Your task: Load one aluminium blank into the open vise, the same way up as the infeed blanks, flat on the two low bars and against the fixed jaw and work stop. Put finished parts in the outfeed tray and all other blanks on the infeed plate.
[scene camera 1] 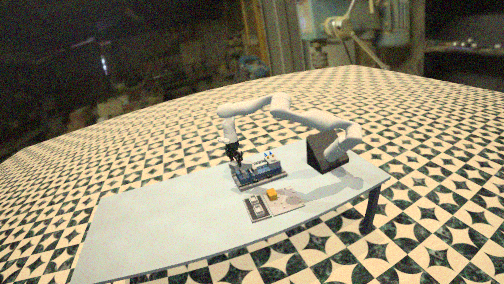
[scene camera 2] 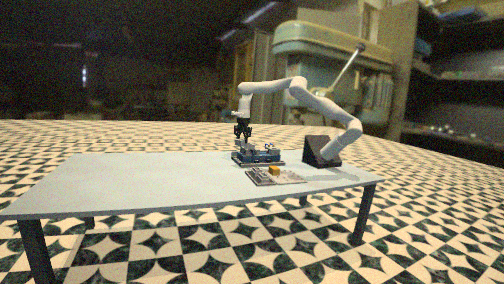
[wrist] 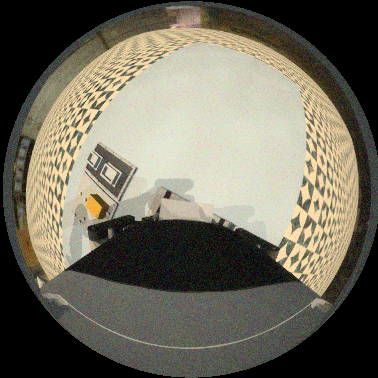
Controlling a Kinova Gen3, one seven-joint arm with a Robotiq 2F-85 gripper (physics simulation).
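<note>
My gripper is shut on a light grey aluminium blank. It holds the blank low over the left end of the blue vise, whose jaws are mostly hidden behind the blank in the wrist view. I cannot tell whether the blank touches the vise. In front of the vise lies a dark tray with two grey pieces in its nests. Beside it lies a light plate with pins, and an orange block stands on it.
The arm's dark wedge base stands at the right end of the pale blue table. Two small blue and yellow markers stand at the vise's far end.
</note>
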